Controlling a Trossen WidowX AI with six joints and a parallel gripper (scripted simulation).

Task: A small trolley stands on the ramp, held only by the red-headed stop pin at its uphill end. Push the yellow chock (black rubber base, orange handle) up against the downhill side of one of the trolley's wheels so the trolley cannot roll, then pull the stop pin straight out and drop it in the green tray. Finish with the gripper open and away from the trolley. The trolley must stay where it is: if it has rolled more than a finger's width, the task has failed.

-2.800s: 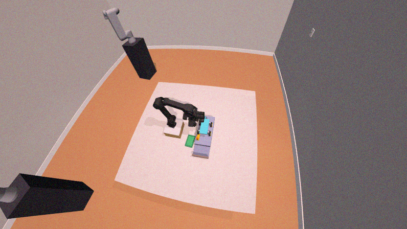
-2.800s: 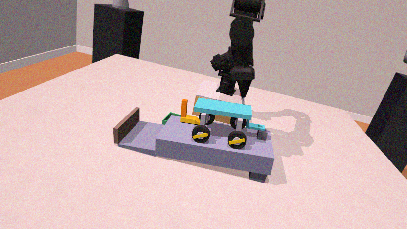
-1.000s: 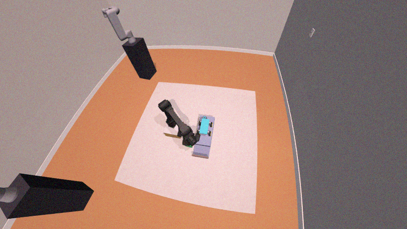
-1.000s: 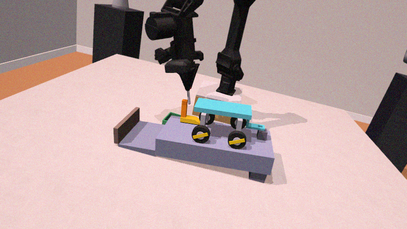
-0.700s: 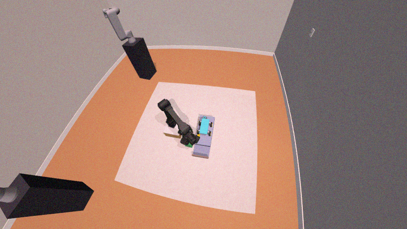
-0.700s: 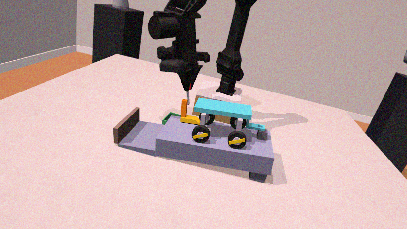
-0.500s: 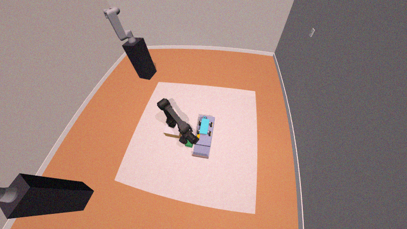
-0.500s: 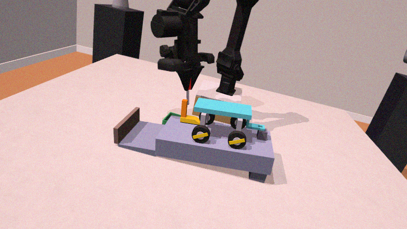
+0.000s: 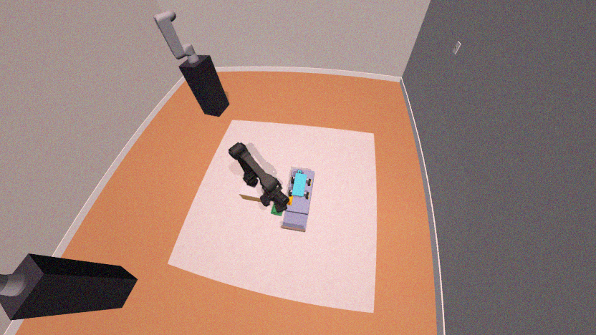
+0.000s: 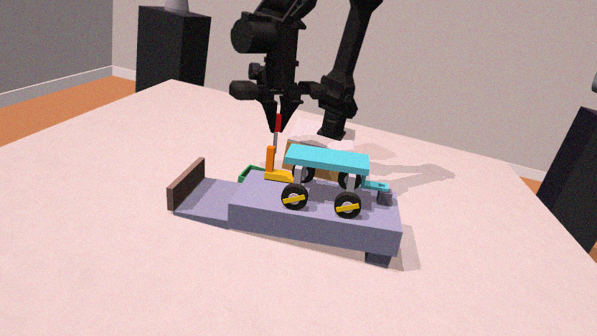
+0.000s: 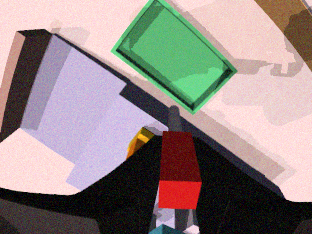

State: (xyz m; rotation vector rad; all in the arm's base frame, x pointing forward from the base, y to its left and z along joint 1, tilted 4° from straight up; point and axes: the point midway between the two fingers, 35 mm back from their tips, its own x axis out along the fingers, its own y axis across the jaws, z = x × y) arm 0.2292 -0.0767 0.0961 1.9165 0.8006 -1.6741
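Now: gripper tip right at the red-headed stop pin. The rest, counted from my gripper tip: cyan trolley 80 mm ahead, 140 mm to the left, 30 mm below; yellow chock 50 mm ahead, 40 mm to the left, 50 mm below; green tray 20 mm behind, 140 mm below.
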